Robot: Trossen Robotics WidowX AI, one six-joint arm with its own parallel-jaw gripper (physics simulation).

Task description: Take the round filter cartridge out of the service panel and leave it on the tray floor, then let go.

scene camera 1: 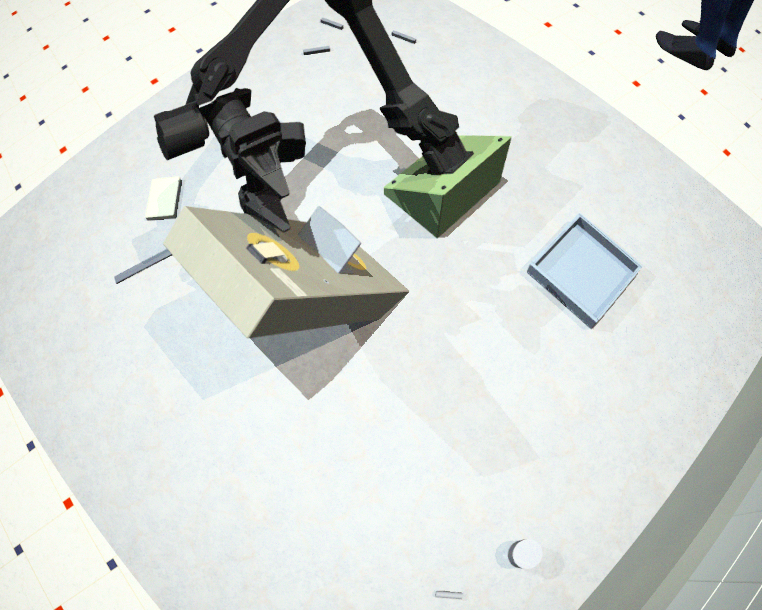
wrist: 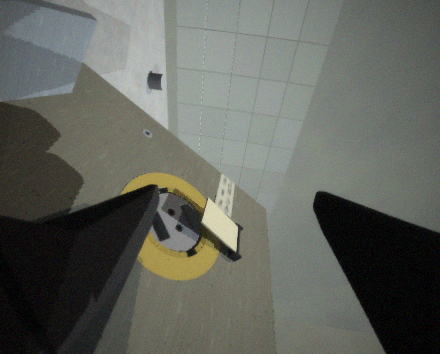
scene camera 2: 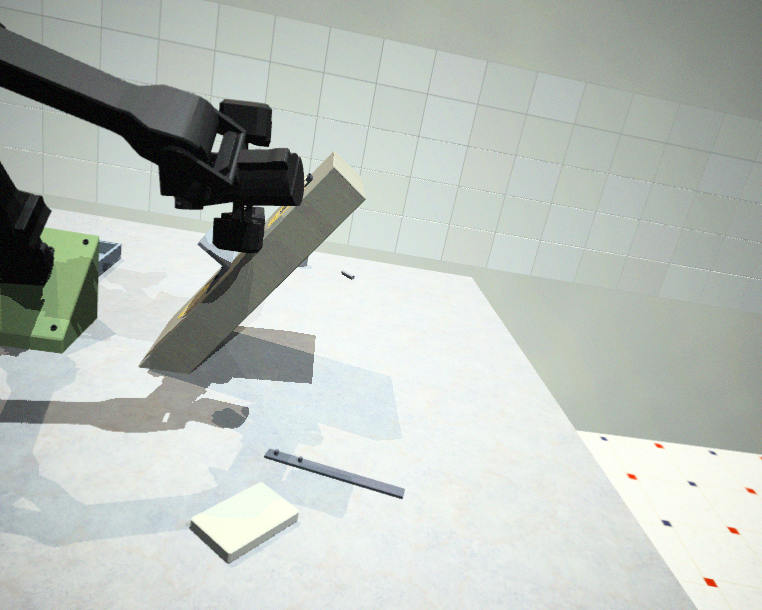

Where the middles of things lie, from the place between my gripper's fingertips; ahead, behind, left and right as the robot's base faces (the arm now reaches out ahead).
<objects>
Right now my hand is 50 mm short of the cream latch tab (wrist: 213,218) and 20 mm to the right of it. Round my hand: blue-grey tray (scene camera 1: 583,268): 360 mm behind, 320 mm to the left, 280 mm below; then round grey filter cartridge (wrist: 176,226): 60 mm ahead, 50 mm below; then cream pad (scene camera 2: 231,528): 370 mm to the right, 280 mm below, 30 mm ahead.
</objects>
